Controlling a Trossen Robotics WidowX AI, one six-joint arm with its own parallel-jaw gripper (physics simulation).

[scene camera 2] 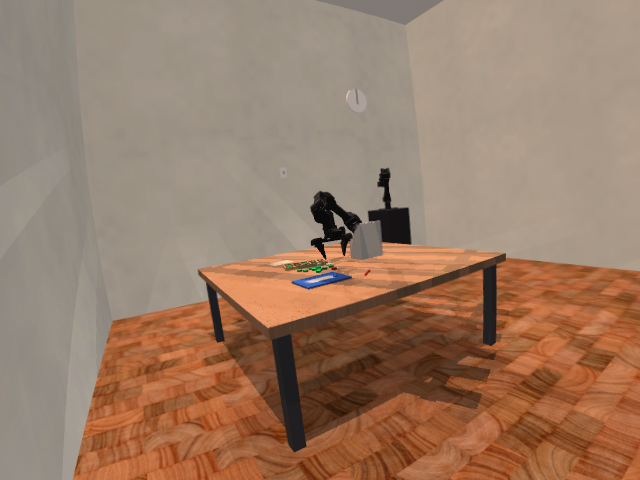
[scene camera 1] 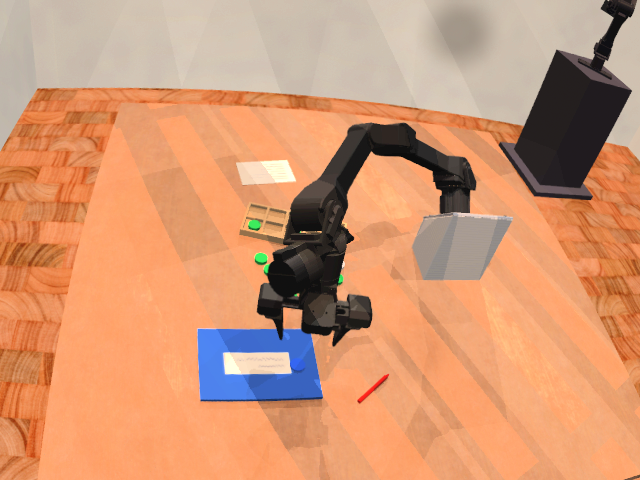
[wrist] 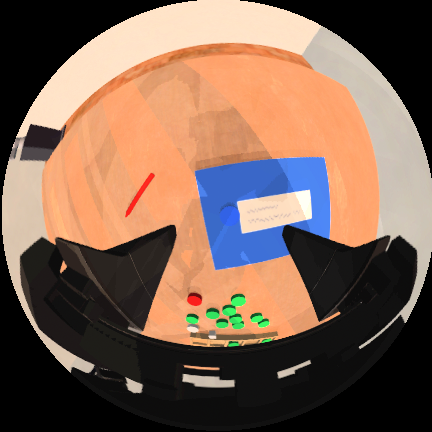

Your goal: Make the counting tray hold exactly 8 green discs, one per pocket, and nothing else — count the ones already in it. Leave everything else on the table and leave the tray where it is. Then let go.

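Observation:
My gripper (scene camera 1: 308,342) (scene camera 2: 334,256) (wrist: 230,230) is open and empty, above the back edge of the blue panel (scene camera 1: 211,384) (wrist: 307,175). A blue disc (scene camera 1: 297,364) (wrist: 229,215) lies on that panel, beside its white label. The wooden counting tray (scene camera 1: 263,237) (wrist: 235,334) is partly hidden by the arm in scene camera 1. A green disc (scene camera 1: 254,224) sits in its front left pocket. The wrist view shows two green discs in the tray, one (wrist: 233,344) near the middle and another (wrist: 267,341) near an end. Several loose green discs, one of them (scene camera 1: 261,257) (wrist: 238,300), lie between tray and panel.
A red disc (wrist: 194,299) (scene camera 2: 333,268), a white disc (wrist: 192,328) and a small pale cube (wrist: 212,334) lie near the loose discs. A red pen (scene camera 1: 373,388) (wrist: 140,195) lies right of the panel. A paper sheet (scene camera 1: 266,172) lies behind the tray. The grey arm pedestal (scene camera 1: 462,248) stands right.

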